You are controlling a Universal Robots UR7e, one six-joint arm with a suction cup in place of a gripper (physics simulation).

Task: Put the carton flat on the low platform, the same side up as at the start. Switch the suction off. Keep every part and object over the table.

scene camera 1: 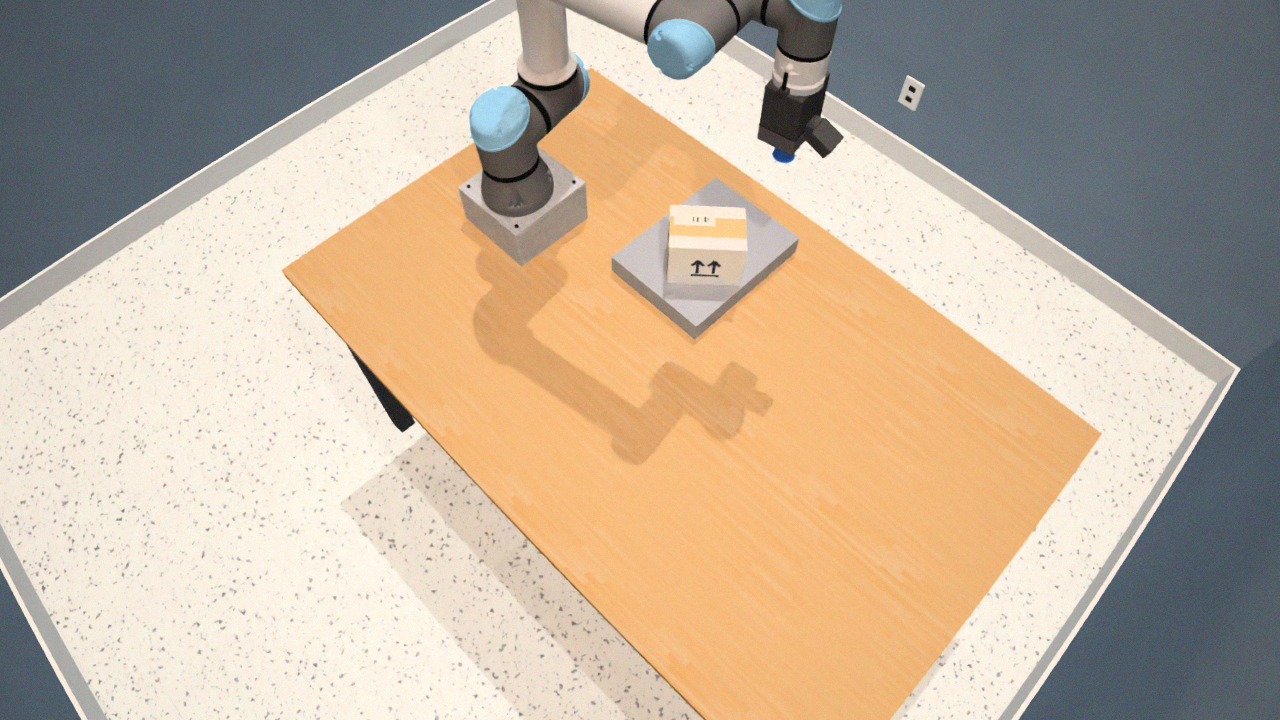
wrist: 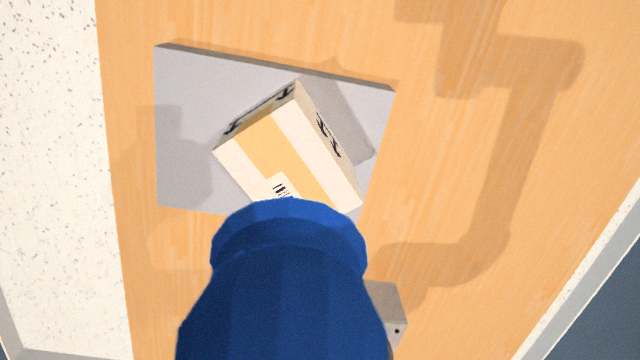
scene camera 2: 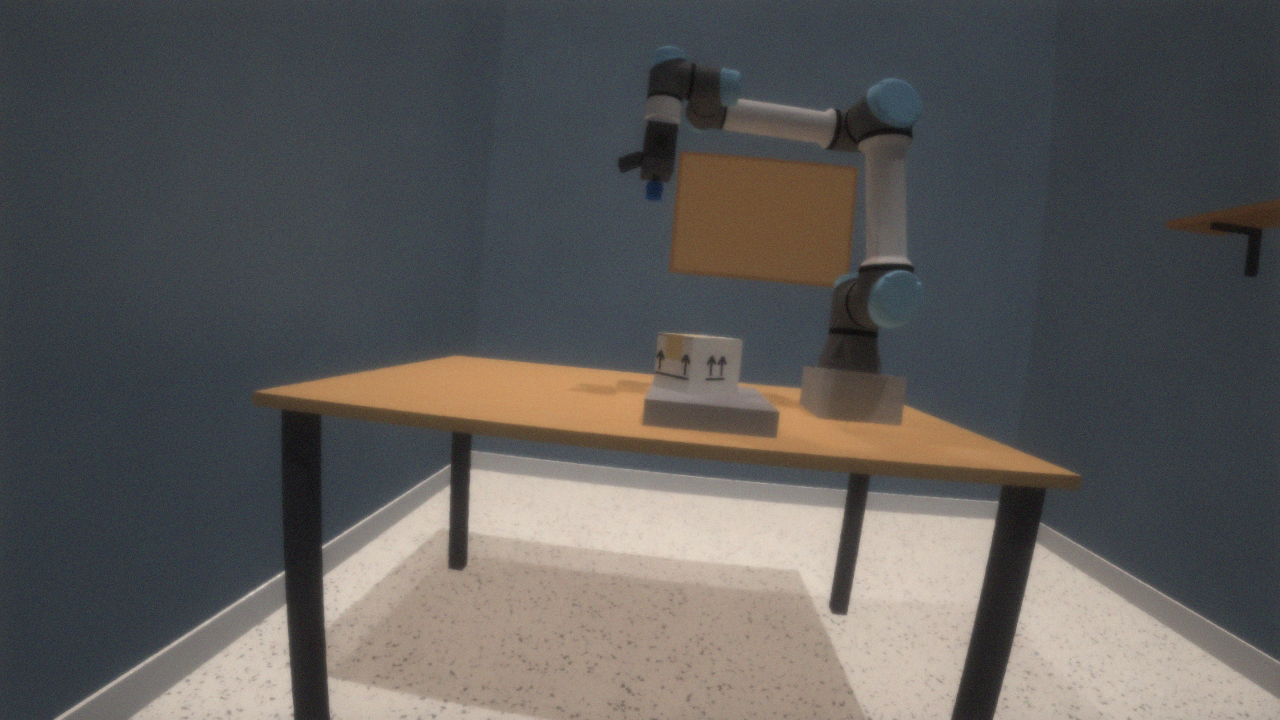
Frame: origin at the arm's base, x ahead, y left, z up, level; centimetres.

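Where they show: end effector, tool point: (scene camera 1: 783, 154) (wrist: 289, 264) (scene camera 2: 653, 198); arm's base, origin of the base link: (scene camera 1: 518, 189) (scene camera 2: 848, 370).
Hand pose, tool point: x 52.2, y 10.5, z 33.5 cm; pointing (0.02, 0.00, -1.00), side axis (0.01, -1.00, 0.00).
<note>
Each offset is from my tool point to the top centre of the thing. Level surfaces: height alone.
The carton @(dy +1.0, dx -12.5, dz -27.9 cm) (scene camera 1: 706, 255) (scene camera 2: 713, 364) (wrist: 287, 150) is white with a yellow tape band and a barcode label on top. It sits flat on the low grey platform @(dy +5.0, dx -14.4, dz -39.4 cm) (scene camera 1: 644, 270) (scene camera 2: 711, 414) (wrist: 185, 85), turned at an angle to its edges. The double arrows on its sides point up. My gripper, a blue suction cup (scene camera 1: 783, 155) (scene camera 2: 654, 190) (wrist: 289, 220), is open and holds nothing. It hangs high above the platform and the carton, well apart from them. In the wrist view the cup covers the carton's near corner and part of the platform's near edge.
The wooden table @(dz -44.1 cm) (scene camera 1: 805, 537) (scene camera 2: 537, 402) (wrist: 425, 175) carries the platform and the grey base block (scene camera 1: 528, 234) (scene camera 2: 853, 394) (wrist: 387, 300) of the arm beside it. The platform lies near one long table edge. A wall shelf (scene camera 2: 1235, 217) shows at the right in scene camera 2.
</note>
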